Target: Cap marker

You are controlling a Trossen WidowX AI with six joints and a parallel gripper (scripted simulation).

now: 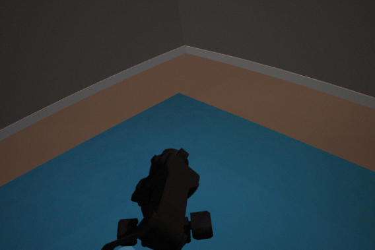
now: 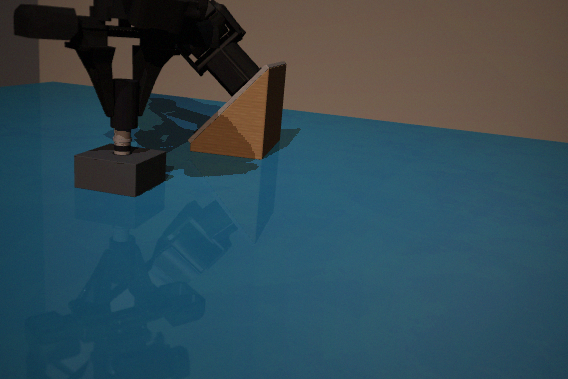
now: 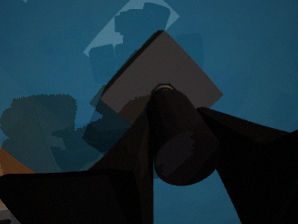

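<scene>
Now: gripper tip 6 cm above the dark grey holder block. The rest, counted from my gripper tip: dark marker cap 1 cm above.
</scene>
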